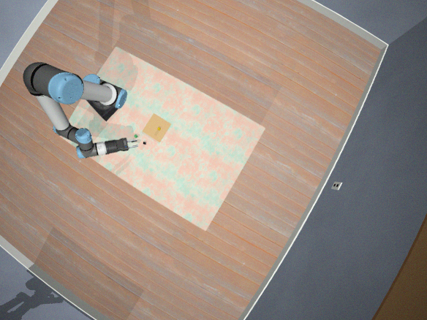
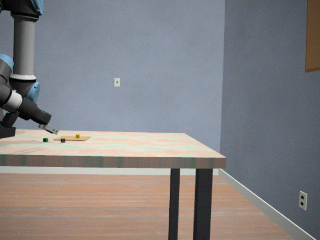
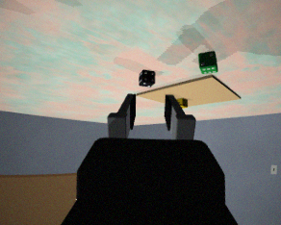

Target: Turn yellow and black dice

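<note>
The black die lies 3 cm ahead of my hand, 3 cm to the left of it and 5 cm below it. Round my hand: yellow die 6 cm ahead, 16 cm to the left, 4 cm below; then tan mat 4 cm ahead, 16 cm to the left, 5 cm below; then green die 4 cm behind, 4 cm to the left, 5 cm below.
</note>
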